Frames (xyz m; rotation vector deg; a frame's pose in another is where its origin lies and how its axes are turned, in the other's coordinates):
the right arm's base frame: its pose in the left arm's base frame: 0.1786 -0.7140 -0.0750 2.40 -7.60 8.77
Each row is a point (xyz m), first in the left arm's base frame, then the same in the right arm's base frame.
Working: the left arm's base frame: its pose in the right arm's base frame: -0.0583 0.7350 0.0603 -2.40 7.60 -8.77

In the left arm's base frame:
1: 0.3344 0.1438 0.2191
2: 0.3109 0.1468 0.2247
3: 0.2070 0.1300 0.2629
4: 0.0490 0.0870 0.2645
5: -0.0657 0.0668 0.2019
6: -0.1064 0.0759 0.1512
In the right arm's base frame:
1: 0.3203 0.8322 0.2269
2: 0.2985 0.8390 0.2353
3: 0.1993 0.8397 0.2874
4: 0.0384 0.8217 0.3115
5: -0.0855 0.8175 0.2653
6: -0.1308 0.8312 0.2198

